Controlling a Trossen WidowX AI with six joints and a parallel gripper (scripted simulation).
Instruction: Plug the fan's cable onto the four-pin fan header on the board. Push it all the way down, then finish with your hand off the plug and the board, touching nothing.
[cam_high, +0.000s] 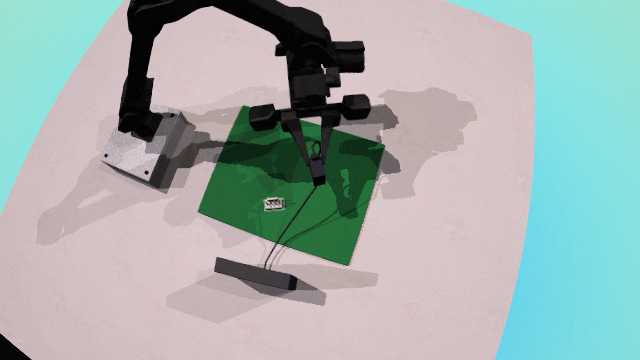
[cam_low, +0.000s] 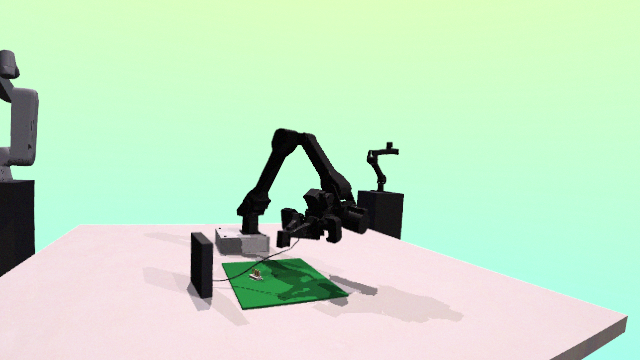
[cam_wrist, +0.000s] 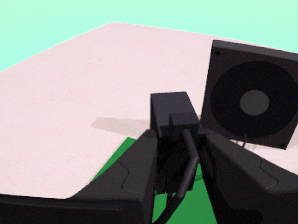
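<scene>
Now: gripper tip 60 mm past the green board and 140 mm above it. From my gripper tip the other things lie so: black fan (40 mm behind, 180 mm to the right, 70 mm below); then four-pin fan header (70 mm behind, 50 mm to the right, 130 mm below); then black plug (10 mm to the right, 10 mm below).
</scene>
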